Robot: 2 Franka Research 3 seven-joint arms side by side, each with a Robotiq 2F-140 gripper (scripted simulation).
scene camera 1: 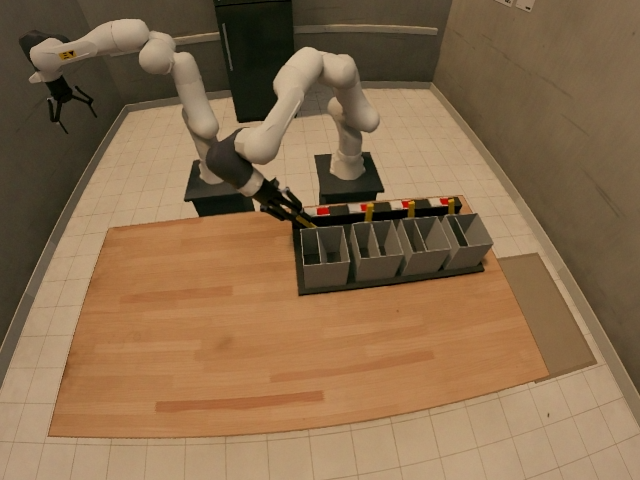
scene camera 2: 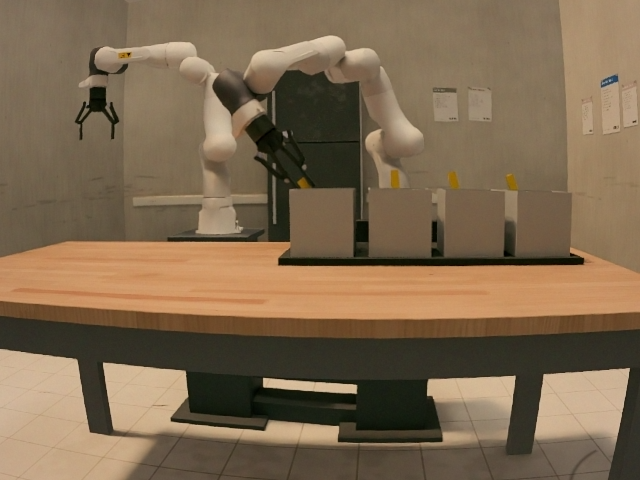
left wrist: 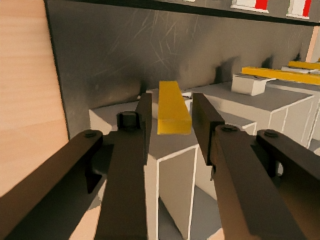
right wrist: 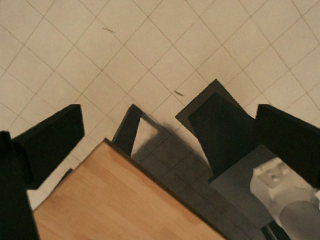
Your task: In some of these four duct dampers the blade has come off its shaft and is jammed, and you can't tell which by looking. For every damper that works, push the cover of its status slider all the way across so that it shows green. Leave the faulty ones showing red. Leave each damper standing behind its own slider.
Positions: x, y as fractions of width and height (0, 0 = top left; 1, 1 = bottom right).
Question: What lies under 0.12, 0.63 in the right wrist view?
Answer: My right gripper.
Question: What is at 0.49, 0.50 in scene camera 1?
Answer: A damper.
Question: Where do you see a damper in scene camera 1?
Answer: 0.73, 0.53
